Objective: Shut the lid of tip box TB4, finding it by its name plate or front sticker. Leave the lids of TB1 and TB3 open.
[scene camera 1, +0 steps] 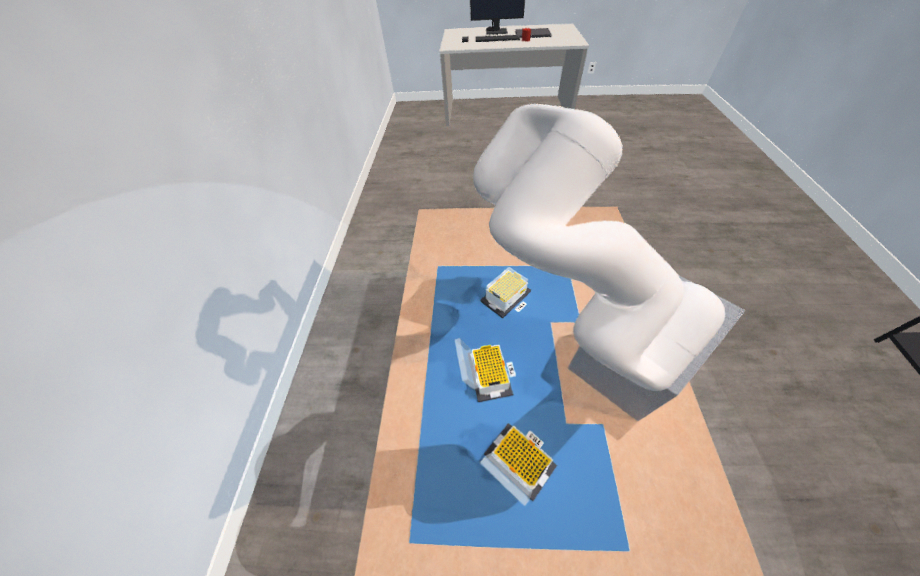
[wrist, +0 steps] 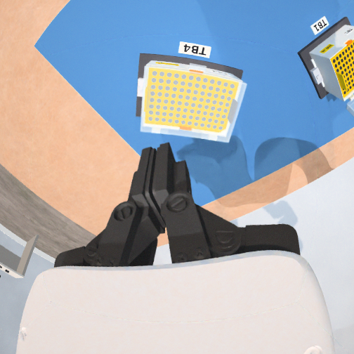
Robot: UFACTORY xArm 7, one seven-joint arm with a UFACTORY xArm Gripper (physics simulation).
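Note:
Tip box TB4 (scene camera 1: 506, 289) (wrist: 191, 100) has its clear lid lying down over the yellow tip rack; its name plate (scene camera 1: 520, 306) (wrist: 194, 49) reads TB4. My gripper (wrist: 163, 163) is shut and empty. In the wrist view its tips appear just off the box's lid edge, apart from it; in the scene view the arm hides the gripper. Tip box TB1 (scene camera 1: 491, 367) (wrist: 344, 65) has its clear lid (scene camera 1: 466, 365) standing open. The nearest box, TB3 (scene camera 1: 522, 455), has its lid (scene camera 1: 505, 478) open, leaning outward.
The boxes stand in a row on a blue mat (scene camera 1: 495, 529) (wrist: 100, 30) over a tan surface (scene camera 1: 665, 502). The white arm rises from a grey base at the right. A wall stands at the left, and a desk (scene camera 1: 451, 44) with a monitor is far behind.

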